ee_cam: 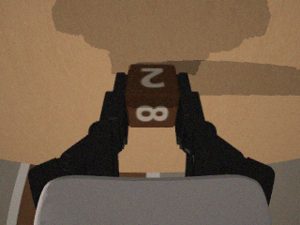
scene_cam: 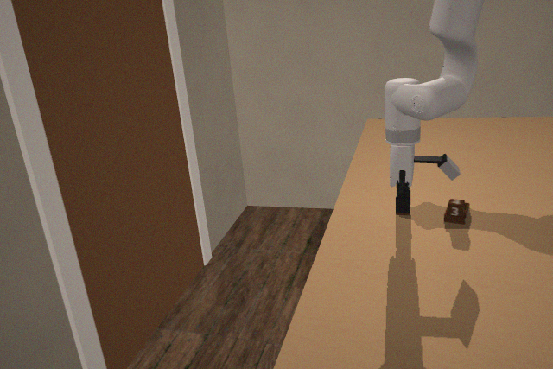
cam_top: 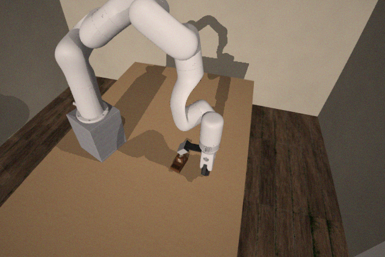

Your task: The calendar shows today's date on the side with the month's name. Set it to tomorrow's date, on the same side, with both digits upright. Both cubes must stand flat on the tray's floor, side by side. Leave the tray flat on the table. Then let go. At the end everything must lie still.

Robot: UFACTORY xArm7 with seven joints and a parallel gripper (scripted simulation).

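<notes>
The brown calendar tray is 120 mm behind my hand, 10 mm to the right of it and 20 mm below it. From my hand the other things lie so: digit cube (10 mm below).
</notes>
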